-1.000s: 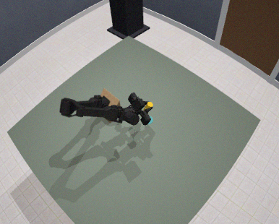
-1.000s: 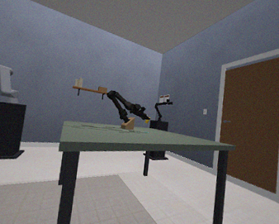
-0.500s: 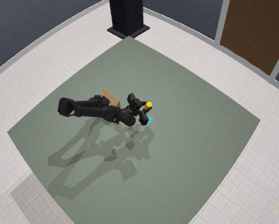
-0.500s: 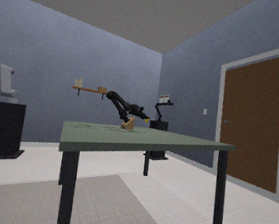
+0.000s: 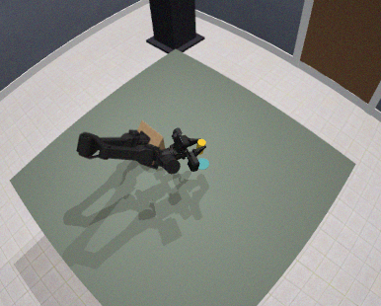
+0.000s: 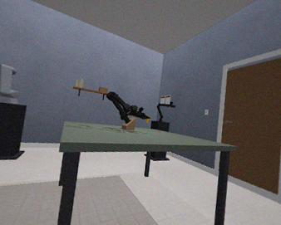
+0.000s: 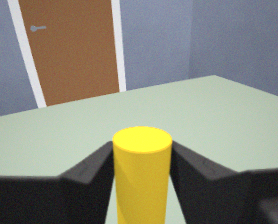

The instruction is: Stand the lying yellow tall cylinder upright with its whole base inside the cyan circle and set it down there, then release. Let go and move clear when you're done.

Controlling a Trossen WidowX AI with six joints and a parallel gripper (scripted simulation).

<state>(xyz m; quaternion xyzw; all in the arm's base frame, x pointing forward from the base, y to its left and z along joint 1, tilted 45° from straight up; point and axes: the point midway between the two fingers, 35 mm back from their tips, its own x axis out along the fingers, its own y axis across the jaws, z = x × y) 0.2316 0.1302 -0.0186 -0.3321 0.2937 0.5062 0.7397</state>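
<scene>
Now: the cyan circle 16 cm below my hand, 2 cm to the left of it and 1 cm ahead of it. Round my hand: yellow tall cylinder: 2 cm to the left, 2 cm below.
</scene>
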